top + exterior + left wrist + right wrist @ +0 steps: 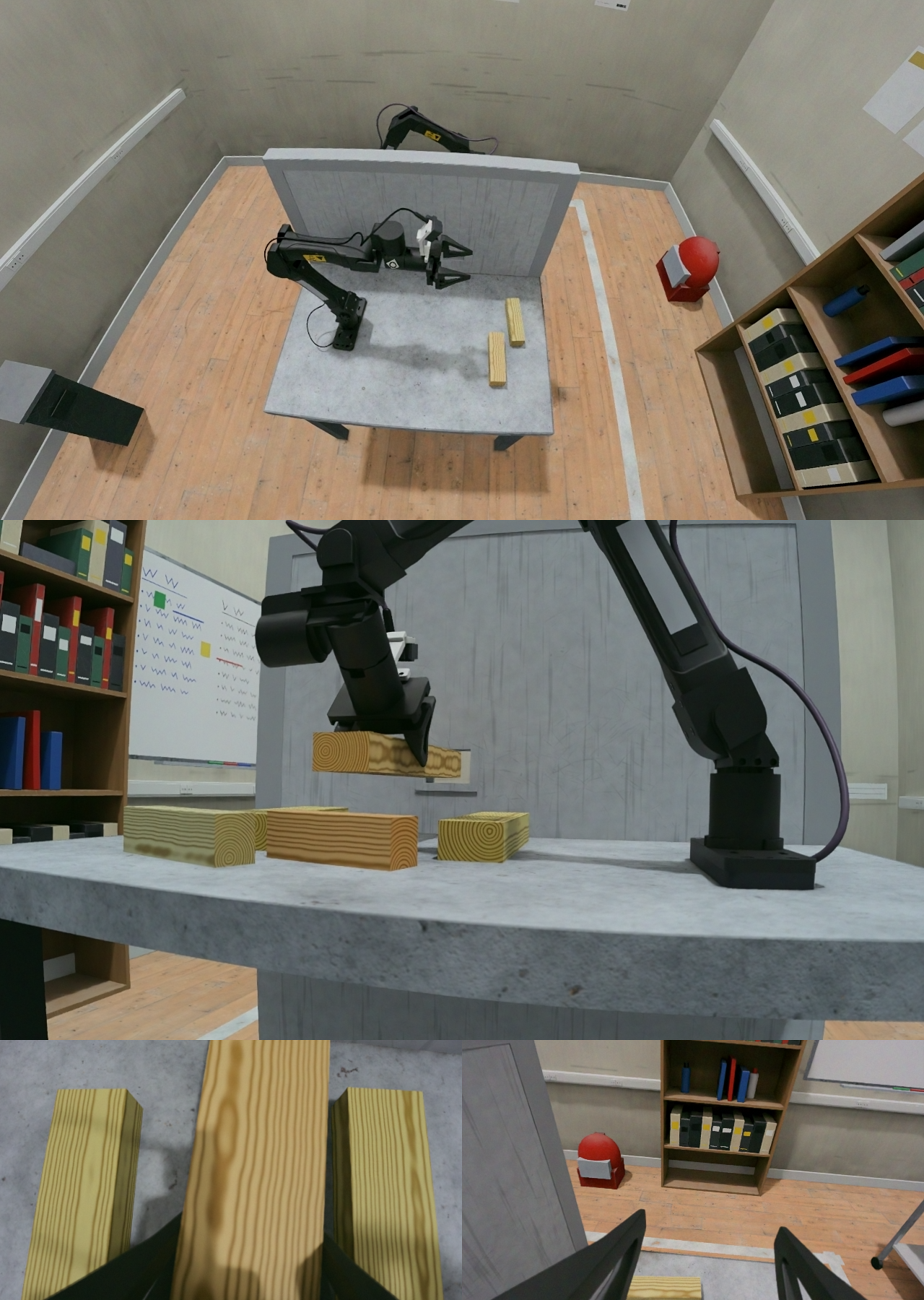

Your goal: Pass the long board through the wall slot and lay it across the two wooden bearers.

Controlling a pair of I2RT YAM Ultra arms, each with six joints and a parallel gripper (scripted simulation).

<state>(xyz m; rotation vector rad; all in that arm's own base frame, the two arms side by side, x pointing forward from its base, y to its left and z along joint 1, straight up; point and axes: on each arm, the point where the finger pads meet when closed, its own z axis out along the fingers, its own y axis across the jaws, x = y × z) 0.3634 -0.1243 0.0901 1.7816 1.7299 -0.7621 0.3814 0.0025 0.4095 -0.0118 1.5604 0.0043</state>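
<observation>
The long board is 10 mm to the right of my left hand.
</observation>
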